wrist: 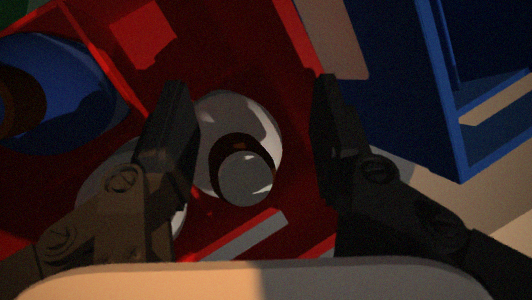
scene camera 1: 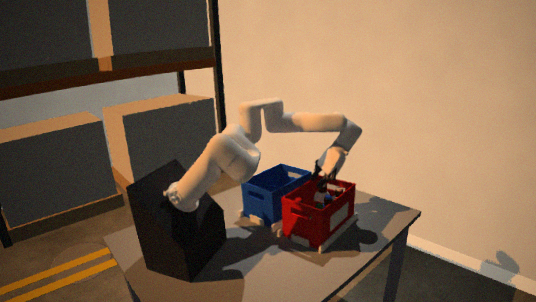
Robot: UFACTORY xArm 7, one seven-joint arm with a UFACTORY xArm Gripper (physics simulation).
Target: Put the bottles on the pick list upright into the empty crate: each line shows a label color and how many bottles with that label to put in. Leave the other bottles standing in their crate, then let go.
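Places are measured from the arm's base along level axes (x ahead, y left, z up), in millimetres.
Where they show: gripper, fingertip midpoint: [wrist: 252,104] [scene camera 1: 314,183]; arm's base at its link origin: [scene camera 1: 182,197].
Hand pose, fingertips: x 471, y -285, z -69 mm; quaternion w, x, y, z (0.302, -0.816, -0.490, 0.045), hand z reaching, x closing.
Observation:
Things, the pixels of their top centre, and the offset from my fingertips. "pt": a spot on its surface instead. Level surfaces: height alone.
- red crate at its top centre: [wrist: 27,60] [scene camera 1: 320,190] dx -60, dy -55, dz +5 mm
- second white bottle at a spot on its surface: [wrist: 102,170] pt dx -11, dy -96, dz -66 mm
- blue bottle at its top centre: [scene camera 1: 328,196] dx -67, dy -95, dz -7 mm
- green bottle at a spot on its surface: [wrist: 11,12] pt dx -115, dy -79, dz -82 mm
- blue crate at its top centre: [scene camera 1: 277,176] dx -21, dy +181, dz +5 mm
- table at its surface level: dz -171 mm
My gripper [scene camera 1: 323,178] [wrist: 252,104] is open over the red crate [scene camera 1: 300,221] [wrist: 296,31]. In the wrist view, its fingers stand on either side of a white bottle [wrist: 235,117] with a grey-white cap. The left finger is close beside this bottle, and a wider gap shows on the right. A second white bottle [wrist: 102,170] is partly hidden behind the left finger. A blue bottle [scene camera 1: 328,198] [wrist: 67,102] stands in another compartment, and part of a green bottle [wrist: 11,12] shows at the top left. The blue crate [scene camera 1: 257,202] [wrist: 440,75] shows no bottles in its visible parts. The pick list does not show.
Both crates stand side by side on the table [scene camera 1: 280,280], with light strips at their bases. The black arm base [scene camera 1: 167,240] is at the table's left. A shelf rack [scene camera 1: 218,65] with large boxes [scene camera 1: 170,140] stands behind, and a wall [scene camera 1: 425,100] is at the right.

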